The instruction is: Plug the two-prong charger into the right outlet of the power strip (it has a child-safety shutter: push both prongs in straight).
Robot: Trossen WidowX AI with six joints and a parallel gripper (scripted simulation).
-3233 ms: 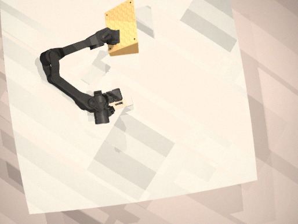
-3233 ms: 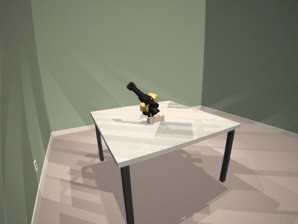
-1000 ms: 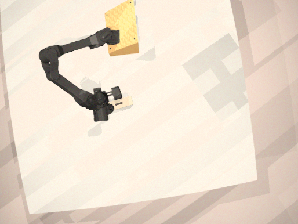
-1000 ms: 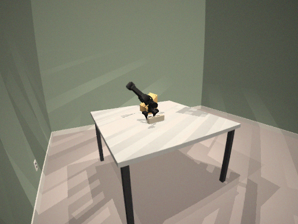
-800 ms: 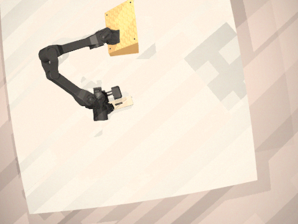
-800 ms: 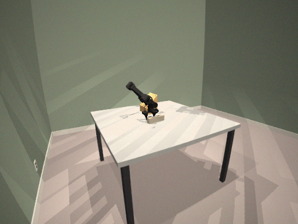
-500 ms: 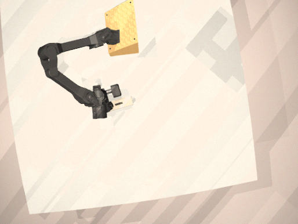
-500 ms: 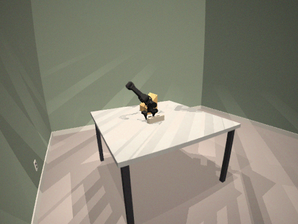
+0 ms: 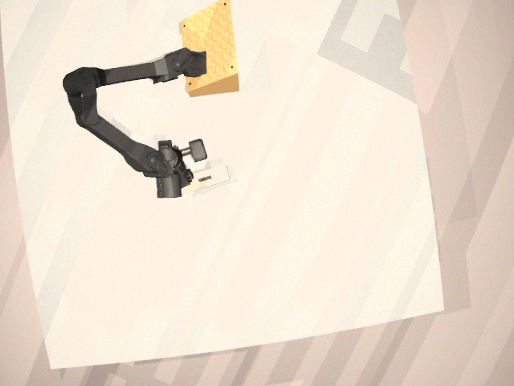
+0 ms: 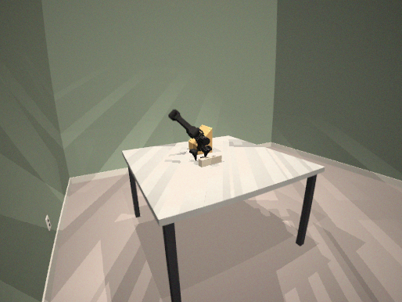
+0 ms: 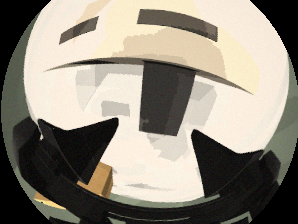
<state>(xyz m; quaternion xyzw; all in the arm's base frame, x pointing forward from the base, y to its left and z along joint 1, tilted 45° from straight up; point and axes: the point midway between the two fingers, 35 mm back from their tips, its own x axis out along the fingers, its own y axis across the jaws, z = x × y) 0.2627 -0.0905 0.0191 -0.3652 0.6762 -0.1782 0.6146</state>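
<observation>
The dark charger is 50 mm ahead of my gripper tip, 20 mm to the left of it and 10 mm above it.
</observation>
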